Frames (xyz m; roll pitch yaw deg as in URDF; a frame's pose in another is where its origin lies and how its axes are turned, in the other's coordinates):
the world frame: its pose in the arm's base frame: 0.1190 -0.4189 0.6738 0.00 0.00 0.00
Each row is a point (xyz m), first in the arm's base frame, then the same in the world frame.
Working: the arm's base frame: its pose in the world frame: -0.1190 0.4189 -0.6738 0.00 0.00 0.00

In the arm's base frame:
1: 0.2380 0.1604 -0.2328
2: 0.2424 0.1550 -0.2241
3: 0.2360 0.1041 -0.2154
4: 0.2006 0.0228 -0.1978
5: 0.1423 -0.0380 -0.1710
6: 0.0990 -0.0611 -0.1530
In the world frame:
1: 0.1190 0.5793 -0.9066
2: 0.1234 0.5739 -0.8979
3: 0.1170 0.5230 -0.8892
4: 0.0816 0.4417 -0.8716
5: 0.0233 0.3809 -0.8448
6: -0.0200 0.3578 -0.8268

